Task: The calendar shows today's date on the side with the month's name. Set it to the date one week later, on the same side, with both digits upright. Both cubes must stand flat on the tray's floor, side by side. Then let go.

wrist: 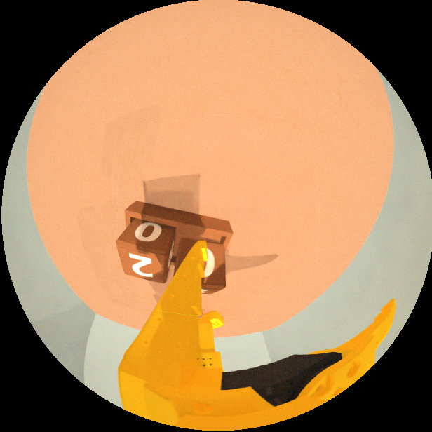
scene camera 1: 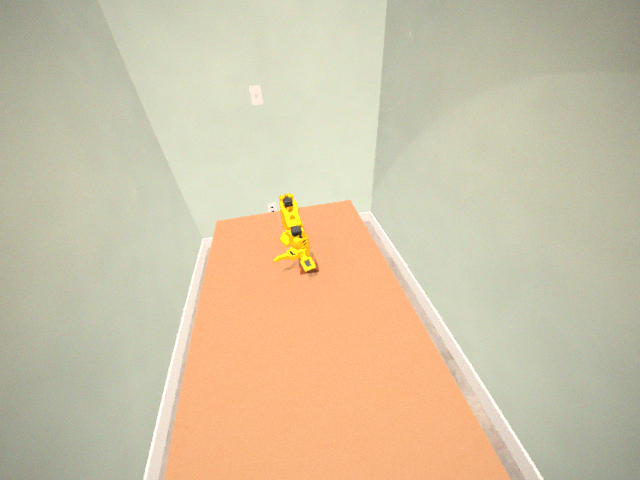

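The brown calendar tray (scene camera 1: 315, 269) (wrist: 175, 216) sits on the table, largely hidden under the gripper in the scene view. In the wrist view, the left brown cube (wrist: 145, 248) shows a white 0 on one face and a sideways white 2 on the face nearer the arm. The right cube (wrist: 219, 270) shows part of a round white digit; the fixed jaw covers much of it. My gripper (scene camera 1: 290, 262) (wrist: 298, 271) is wide open, with nothing between its jaws. The fixed jaw's tip is over or beside the right cube; the height is unclear. The month's name cannot be read.
The orange table top (scene camera 1: 310, 361) (wrist: 210, 100) stretches around the tray. The yellow arm (scene camera 1: 291, 217) reaches in from the table's far edge. Pale green walls surround the table, and a wall socket (scene camera 1: 271, 207) shows beyond its far edge.
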